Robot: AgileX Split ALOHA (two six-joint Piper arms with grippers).
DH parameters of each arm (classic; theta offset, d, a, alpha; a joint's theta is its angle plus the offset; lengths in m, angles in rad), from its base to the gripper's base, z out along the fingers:
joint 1: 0 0.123 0 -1.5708
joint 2: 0.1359 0 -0.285 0
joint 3: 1.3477 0 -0.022 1.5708
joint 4: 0 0.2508 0 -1.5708
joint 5: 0 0 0.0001 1.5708
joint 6: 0 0.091 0 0
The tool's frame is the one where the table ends.
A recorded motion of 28 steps. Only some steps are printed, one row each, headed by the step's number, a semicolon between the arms.
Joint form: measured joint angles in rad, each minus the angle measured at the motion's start. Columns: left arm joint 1, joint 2, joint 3, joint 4, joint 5, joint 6; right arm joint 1, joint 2, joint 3, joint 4, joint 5, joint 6.
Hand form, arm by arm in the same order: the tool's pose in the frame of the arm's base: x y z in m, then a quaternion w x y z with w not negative. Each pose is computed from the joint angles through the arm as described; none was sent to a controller.
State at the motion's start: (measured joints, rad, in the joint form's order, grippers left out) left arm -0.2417 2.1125 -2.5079 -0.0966 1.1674 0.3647; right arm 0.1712 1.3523 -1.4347 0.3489 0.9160 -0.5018
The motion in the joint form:
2: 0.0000 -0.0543 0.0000 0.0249 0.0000 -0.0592; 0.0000 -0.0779 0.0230 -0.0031 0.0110 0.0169
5: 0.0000 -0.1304 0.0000 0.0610 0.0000 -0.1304; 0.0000 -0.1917 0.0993 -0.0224 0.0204 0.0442
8: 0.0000 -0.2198 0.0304 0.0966 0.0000 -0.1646; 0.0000 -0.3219 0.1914 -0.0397 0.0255 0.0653
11: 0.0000 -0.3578 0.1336 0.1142 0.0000 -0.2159; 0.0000 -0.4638 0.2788 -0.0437 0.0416 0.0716
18: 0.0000 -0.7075 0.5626 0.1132 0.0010 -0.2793; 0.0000 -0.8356 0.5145 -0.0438 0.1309 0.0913
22: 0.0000 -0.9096 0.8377 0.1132 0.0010 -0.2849; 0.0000 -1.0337 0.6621 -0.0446 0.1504 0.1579
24: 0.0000 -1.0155 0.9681 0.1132 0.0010 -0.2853; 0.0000 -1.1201 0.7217 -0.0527 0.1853 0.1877
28: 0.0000 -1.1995 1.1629 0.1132 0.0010 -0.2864; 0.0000 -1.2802 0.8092 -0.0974 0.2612 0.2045
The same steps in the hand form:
2: 0.4296 -0.1121 0.4480 0.45364 0.24303 0.85714 -0.02131; 0.2544 0.0690 0.4269 0.43556 -0.25405 0.85758 0.10148
5: 0.4052 -0.1030 0.4807 0.48646 0.20774 0.84842 -0.01950; 0.2220 0.0623 0.4304 0.44600 -0.24638 0.85496 0.09706
8: 0.3773 -0.0930 0.5087 0.51205 0.18819 0.83802 -0.01066; 0.1861 0.0549 0.4290 0.45901 -0.24020 0.85038 0.09200
11: 0.3377 -0.0817 0.5326 0.52684 0.16357 0.83393 -0.01578; 0.1471 0.0481 0.4258 0.47544 -0.24042 0.84145 0.09009
18: 0.2523 -0.0608 0.5260 0.49161 0.14078 0.85883 -0.03023; 0.0550 0.0335 0.3887 0.49488 -0.24532 0.82835 0.09353
22: 0.2046 -0.0490 0.4986 0.45955 0.14146 0.87634 -0.02898; 0.0199 0.0277 0.3536 0.50477 -0.22084 0.82746 0.10841
24: 0.1788 -0.0426 0.4834 0.44867 0.14227 0.88185 -0.02818; 0.0059 0.0251 0.3356 0.49963 -0.21343 0.83203 0.11199
28: 0.1335 -0.0315 0.4585 0.44384 0.14222 0.88430 -0.02803; -0.0177 0.0182 0.3049 0.49732 -0.21520 0.83526 0.09331

